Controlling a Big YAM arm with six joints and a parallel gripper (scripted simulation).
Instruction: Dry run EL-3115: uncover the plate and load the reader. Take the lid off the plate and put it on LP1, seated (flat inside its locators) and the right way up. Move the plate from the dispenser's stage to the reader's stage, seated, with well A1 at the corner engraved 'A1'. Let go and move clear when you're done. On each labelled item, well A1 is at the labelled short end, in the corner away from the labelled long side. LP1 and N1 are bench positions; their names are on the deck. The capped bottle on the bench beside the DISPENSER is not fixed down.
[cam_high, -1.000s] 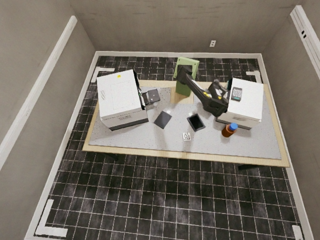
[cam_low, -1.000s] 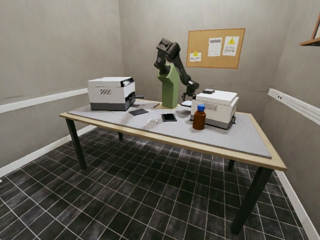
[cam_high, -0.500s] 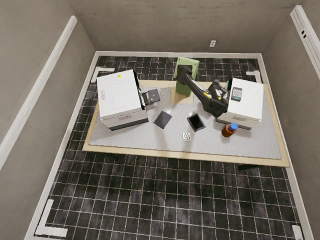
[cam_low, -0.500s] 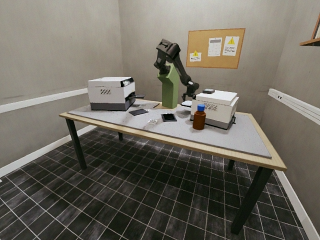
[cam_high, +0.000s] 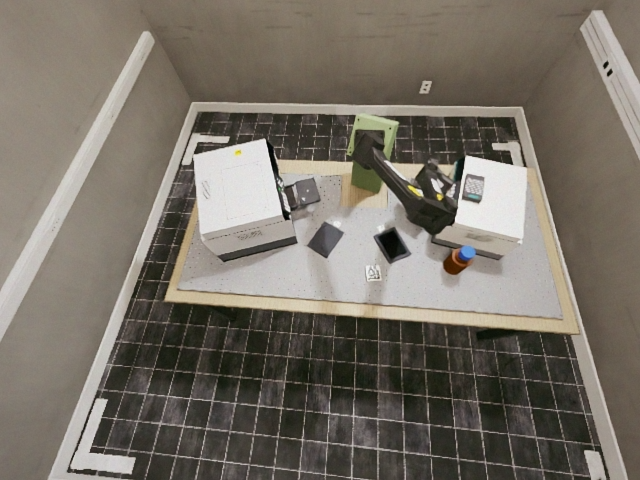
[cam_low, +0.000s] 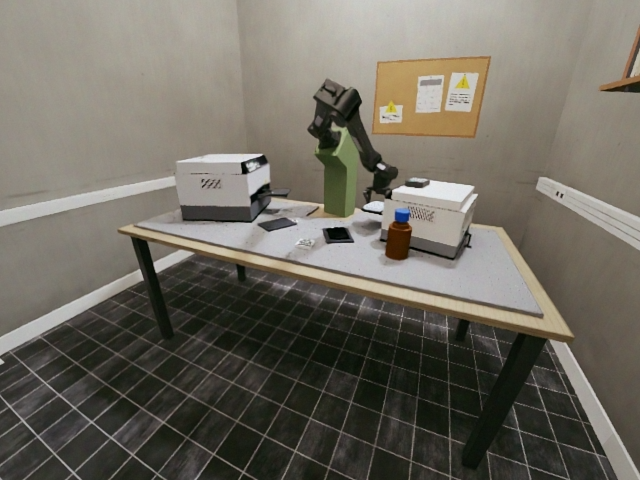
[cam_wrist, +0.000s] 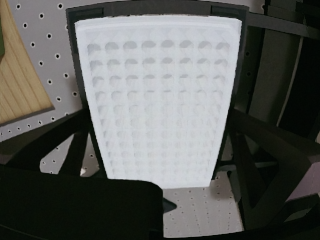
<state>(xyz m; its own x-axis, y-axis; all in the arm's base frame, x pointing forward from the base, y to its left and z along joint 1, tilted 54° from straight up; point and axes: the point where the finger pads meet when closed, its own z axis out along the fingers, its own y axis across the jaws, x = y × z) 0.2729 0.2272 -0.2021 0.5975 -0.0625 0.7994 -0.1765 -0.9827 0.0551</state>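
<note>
The white well plate is right at my hand. The rest, counted from my hand: brown capped bottle (320 mm ahead, 140 mm to the left, 10 mm above); then dark flat lid (220 mm ahead, 130 mm to the right, 90 mm below).
</note>
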